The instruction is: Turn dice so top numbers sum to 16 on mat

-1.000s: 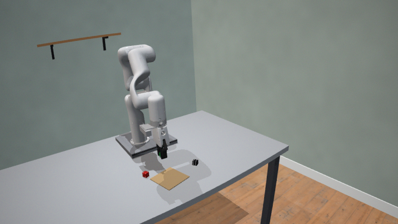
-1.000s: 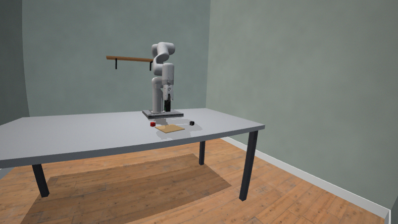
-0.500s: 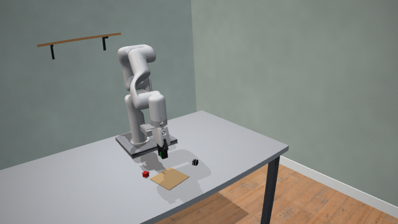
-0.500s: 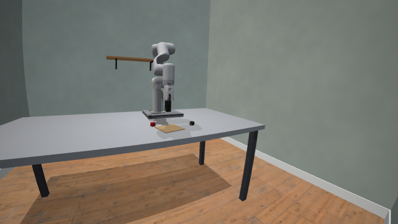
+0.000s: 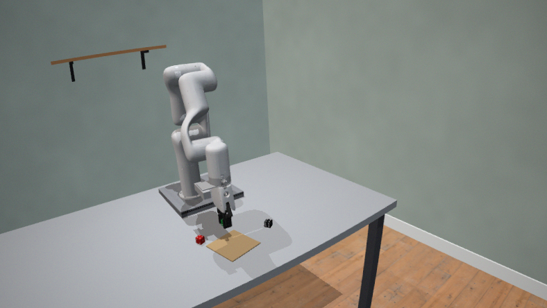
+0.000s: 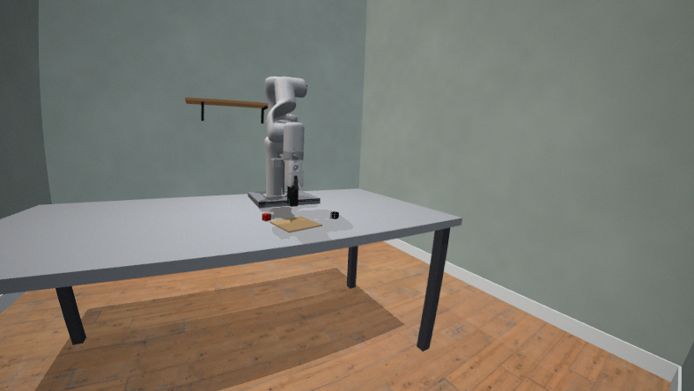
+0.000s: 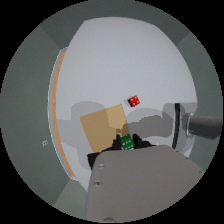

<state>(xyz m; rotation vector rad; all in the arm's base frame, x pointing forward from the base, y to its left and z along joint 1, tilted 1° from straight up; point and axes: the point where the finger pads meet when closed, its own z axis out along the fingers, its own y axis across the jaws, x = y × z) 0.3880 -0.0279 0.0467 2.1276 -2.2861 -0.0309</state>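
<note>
Right now the tan mat is 80 mm below my hand and 50 mm ahead of it. Round my hand: black die 170 mm to the left, 70 mm below, 20 mm ahead; red die 90 mm to the right, 70 mm below, 40 mm behind; green die 10 mm below.
</note>
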